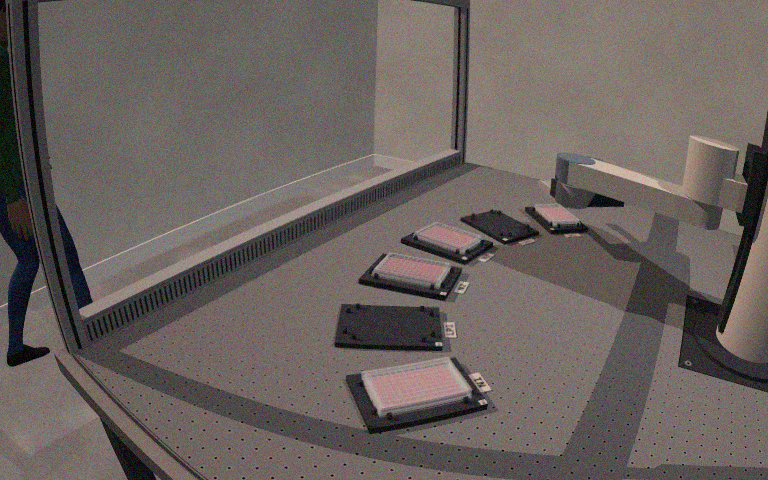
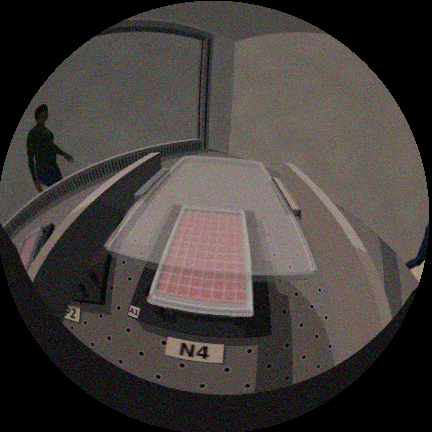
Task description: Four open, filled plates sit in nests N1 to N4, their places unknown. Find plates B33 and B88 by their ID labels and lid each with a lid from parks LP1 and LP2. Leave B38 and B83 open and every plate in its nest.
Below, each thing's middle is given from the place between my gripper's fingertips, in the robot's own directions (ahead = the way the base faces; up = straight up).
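My hand is 9 cm above the nest N4 [image 2: 259, 324], 2 cm to the right of it and 1 cm past it. Counted from my hand, the nest N2 [image 1: 366, 279] is 9 cm below, 52 cm to the left and 13 cm ahead. I find the lid park LP2 [image 1: 490, 224] 9 cm below my hand, 17 cm to the left of it and 10 cm ahead of it, while the nest N3 [image 1: 407, 240] is 9 cm below my hand, 15 cm ahead of it and 34 cm to the left of it.
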